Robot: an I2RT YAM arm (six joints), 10 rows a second.
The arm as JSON. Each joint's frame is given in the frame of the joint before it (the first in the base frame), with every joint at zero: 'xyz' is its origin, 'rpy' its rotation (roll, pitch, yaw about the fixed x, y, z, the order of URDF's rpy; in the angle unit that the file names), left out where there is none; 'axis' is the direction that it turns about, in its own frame. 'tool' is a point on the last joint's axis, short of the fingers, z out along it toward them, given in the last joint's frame.
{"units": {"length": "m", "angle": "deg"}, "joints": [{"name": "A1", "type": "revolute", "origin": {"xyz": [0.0, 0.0, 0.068]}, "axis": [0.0, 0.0, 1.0]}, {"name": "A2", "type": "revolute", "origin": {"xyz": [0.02, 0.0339, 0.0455]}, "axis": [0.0, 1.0, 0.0]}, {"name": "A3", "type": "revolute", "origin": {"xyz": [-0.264, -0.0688, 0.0]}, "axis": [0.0, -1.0, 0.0]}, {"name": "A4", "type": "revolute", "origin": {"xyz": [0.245, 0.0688, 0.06]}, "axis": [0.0, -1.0, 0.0]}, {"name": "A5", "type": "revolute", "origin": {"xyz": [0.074, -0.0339, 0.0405]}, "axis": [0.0, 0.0, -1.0]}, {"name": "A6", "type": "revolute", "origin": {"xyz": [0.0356, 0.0, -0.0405]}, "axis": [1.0, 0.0, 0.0]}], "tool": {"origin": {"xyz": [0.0, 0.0, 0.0], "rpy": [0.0, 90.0, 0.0]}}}
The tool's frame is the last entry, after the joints.
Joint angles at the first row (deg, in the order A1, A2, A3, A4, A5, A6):
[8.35, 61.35, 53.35, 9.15, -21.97, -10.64]
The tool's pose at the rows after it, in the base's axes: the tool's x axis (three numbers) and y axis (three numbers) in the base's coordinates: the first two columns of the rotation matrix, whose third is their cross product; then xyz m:
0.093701 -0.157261 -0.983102 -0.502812 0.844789 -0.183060 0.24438 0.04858 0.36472
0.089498 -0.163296 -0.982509 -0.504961 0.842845 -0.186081 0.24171 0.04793 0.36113
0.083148 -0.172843 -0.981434 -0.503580 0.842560 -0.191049 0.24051 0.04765 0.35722
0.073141 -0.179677 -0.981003 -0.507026 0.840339 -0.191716 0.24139 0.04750 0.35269
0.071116 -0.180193 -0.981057 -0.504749 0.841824 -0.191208 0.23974 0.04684 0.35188
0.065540 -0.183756 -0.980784 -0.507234 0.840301 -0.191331 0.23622 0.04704 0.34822
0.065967 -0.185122 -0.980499 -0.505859 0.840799 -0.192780 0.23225 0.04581 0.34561
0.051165 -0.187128 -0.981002 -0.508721 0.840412 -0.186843 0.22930 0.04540 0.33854
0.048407 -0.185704 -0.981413 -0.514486 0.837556 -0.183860 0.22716 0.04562 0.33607
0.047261 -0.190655 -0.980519 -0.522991 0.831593 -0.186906 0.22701 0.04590 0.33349
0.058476 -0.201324 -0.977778 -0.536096 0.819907 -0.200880 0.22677 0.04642 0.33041
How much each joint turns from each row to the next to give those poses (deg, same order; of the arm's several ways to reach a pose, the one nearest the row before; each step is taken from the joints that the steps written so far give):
[-0.26, -0.71, -1.67, -0.18, -0.71, 0.09]
[-0.09, -0.70, -0.96, -0.18, -0.17, -0.34]
[0.00, -0.35, -0.80, -0.18, 0.17, -0.53]
[-0.09, 0.17, -0.61, 0.00, -0.17, -0.35]
[-0.09, -0.43, -0.35, -0.17, 0.08, -0.01]
[0.18, -0.88, -1.05, -0.27, 0.09, -0.17]
[-0.18, -1.06, -1.06, 0.00, -0.08, -0.09]
[0.00, -0.79, -1.58, -0.08, 0.00, 0.00]
[0.09, -0.53, -0.71, 0.00, -0.26, 0.09]
[0.00, 0.00, -0.44, 0.08, -0.53, -0.35]
[0.00, 0.00, -0.70, 0.70, -0.97, -0.88]

